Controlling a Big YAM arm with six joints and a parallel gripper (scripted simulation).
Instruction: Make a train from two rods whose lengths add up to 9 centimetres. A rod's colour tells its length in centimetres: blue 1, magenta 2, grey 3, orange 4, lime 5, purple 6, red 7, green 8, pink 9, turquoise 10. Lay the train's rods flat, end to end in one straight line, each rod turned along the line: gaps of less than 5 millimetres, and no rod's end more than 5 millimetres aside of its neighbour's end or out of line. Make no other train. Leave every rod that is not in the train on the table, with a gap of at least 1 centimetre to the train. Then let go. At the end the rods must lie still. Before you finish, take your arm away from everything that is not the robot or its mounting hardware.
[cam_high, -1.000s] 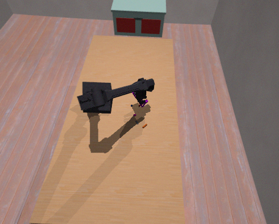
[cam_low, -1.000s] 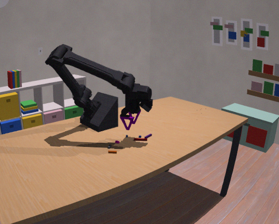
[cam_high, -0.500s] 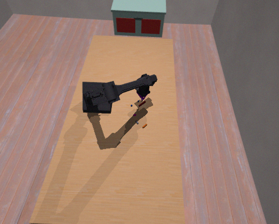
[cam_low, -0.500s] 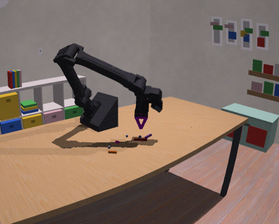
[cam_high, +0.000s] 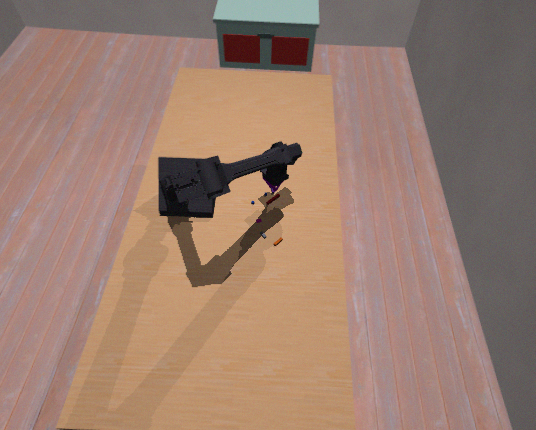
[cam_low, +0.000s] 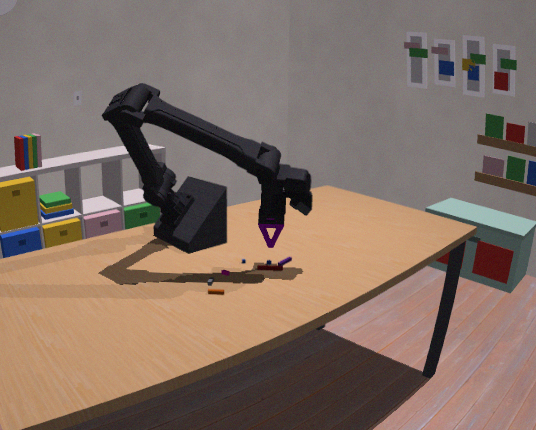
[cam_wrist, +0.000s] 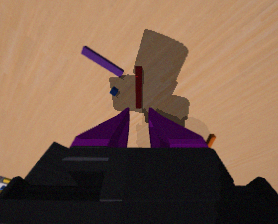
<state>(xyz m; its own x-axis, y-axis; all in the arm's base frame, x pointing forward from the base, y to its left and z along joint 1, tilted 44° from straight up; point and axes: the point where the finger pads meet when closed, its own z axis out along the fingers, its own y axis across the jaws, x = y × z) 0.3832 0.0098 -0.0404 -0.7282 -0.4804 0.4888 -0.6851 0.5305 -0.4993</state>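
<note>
Right now the red rod is 70 mm below my hand. From my hand the other things lie so: purple rod: 70 mm below, 60 mm to the left; blue rod: 70 mm below, 30 mm to the left, 30 mm behind; magenta rod: 110 mm to the right, 70 mm below, 60 mm behind.
</note>
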